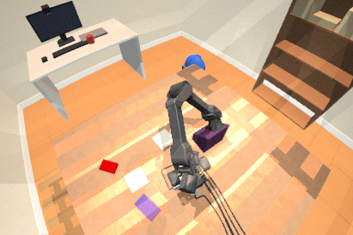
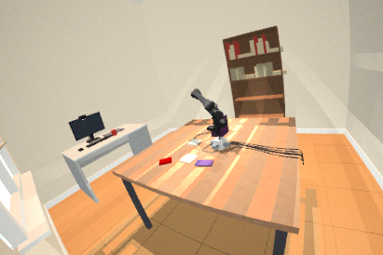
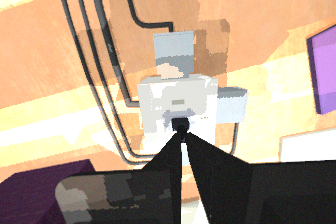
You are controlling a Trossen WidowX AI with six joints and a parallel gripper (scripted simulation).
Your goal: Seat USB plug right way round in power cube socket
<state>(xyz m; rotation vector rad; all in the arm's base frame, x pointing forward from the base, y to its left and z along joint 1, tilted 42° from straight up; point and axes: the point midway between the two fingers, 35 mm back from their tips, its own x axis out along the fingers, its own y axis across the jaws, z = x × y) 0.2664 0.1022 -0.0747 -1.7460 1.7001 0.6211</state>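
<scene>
My gripper tip is now 20 mm above the black USB plug. Round my gripper tip: red block 340 mm ahead, 280 mm to the right, 100 mm below; then light purple block 240 mm ahead, 20 mm to the left, 100 mm below.
</scene>
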